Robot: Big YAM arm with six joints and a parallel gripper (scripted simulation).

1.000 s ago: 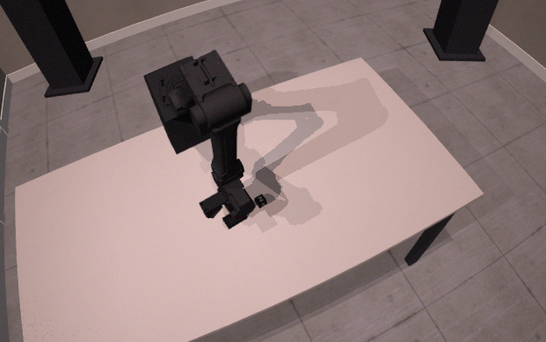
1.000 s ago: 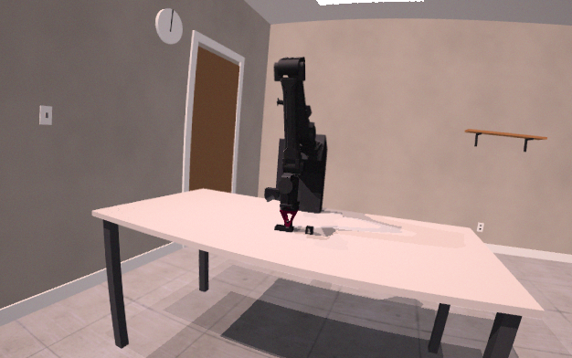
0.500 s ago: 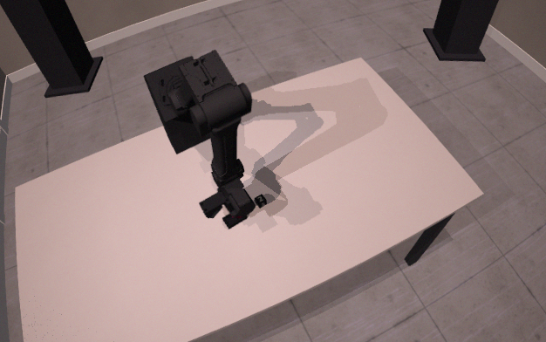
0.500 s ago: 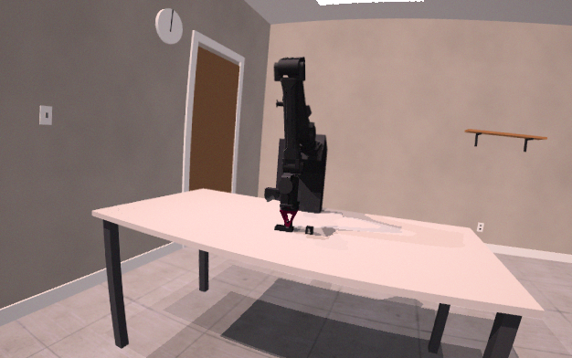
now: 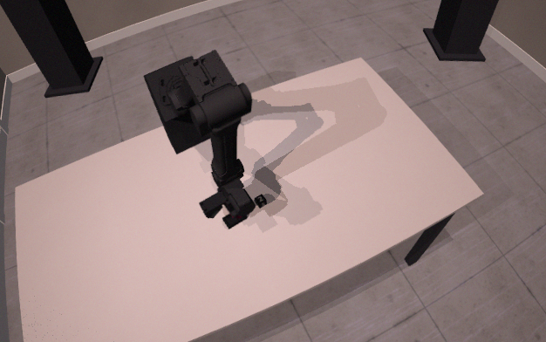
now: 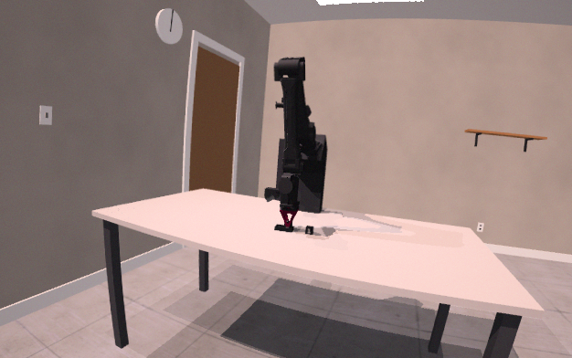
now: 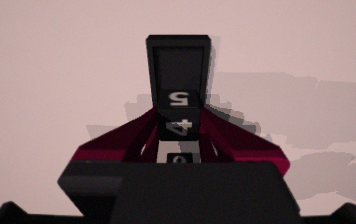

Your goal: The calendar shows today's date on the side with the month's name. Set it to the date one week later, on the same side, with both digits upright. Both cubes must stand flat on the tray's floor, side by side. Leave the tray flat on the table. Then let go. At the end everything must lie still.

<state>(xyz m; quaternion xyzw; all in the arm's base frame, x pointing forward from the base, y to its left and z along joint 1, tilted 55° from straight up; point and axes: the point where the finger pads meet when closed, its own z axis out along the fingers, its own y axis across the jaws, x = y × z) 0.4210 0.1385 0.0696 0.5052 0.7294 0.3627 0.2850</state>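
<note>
The black calendar block lies right at my hand. From my hand the other things lie so: black tray: 10 mm ahead, 10 mm to the right, 20 mm below.
</note>
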